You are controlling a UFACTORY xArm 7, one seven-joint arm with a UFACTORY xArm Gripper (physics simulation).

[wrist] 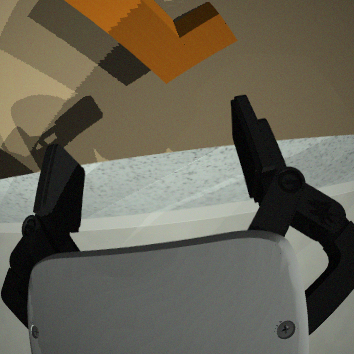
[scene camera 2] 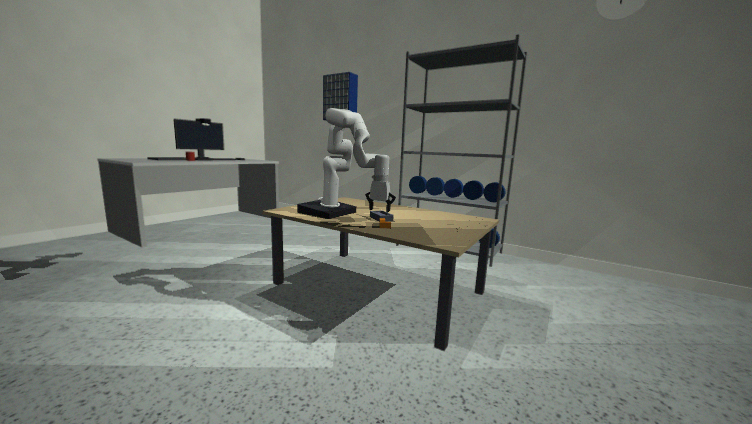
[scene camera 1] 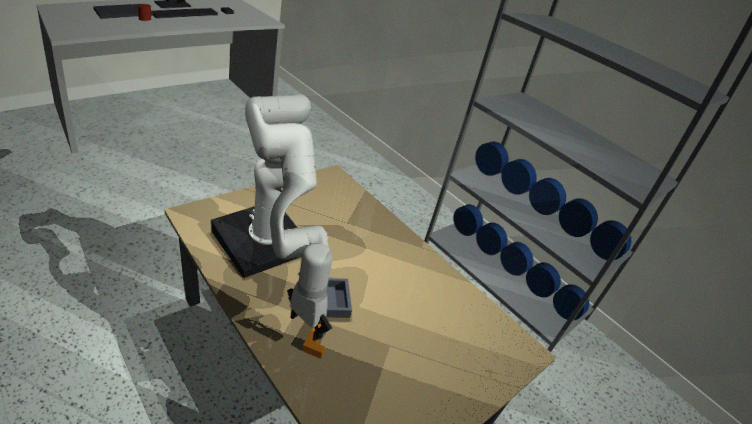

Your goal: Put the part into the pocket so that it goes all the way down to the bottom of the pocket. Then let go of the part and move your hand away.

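Where they show: gripper, fingertip midpoint: (wrist: 144, 135) (scene camera 2: 379, 210) (scene camera 1: 306, 327); arm's base, link origin: (scene camera 2: 330, 205) (scene camera 1: 266, 231).
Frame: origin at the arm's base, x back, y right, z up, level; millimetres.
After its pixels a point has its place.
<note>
The part is an orange L-shaped piece (scene camera 1: 314, 349) {x -471, y 201, z -18 mm} (scene camera 2: 385, 224) {x -466, y 205, z -26 mm} (wrist: 167, 60) {x -445, y 198, z -17 mm} lying flat on the table near its front-left edge in scene camera 1. The wrist view cuts off part of it at the top. The grey block with the pocket (scene camera 1: 339, 312) (scene camera 2: 381, 217) sits on the table beside the part, partly hidden behind the hand in scene camera 1; it does not show in the wrist view. My gripper (scene camera 1: 307, 324) {x -427, y 201, z 43 mm} (scene camera 2: 380, 210) {x -427, y 201, z 43 mm} (wrist: 144, 135) {x -427, y 201, z 43 mm} is open and empty, pointing down above the table close to the part. The part is not between the fingers.
The arm's black base plate (scene camera 1: 236, 247) {x 0, y 130, z -5 mm} (scene camera 2: 321, 210) {x -26, y 142, z -10 mm} stands on the wooden table (scene camera 1: 416, 316) {x -583, y -161, z -47 mm} (scene camera 2: 442, 226) {x -731, y -2, z -47 mm}. A shelf rack (scene camera 1: 464, 131) (scene camera 2: 404, 105) with blue discs stands beyond the table. A grey desk (scene camera 1: 157, 31) (scene camera 2: 179, 181) stands farther back.
</note>
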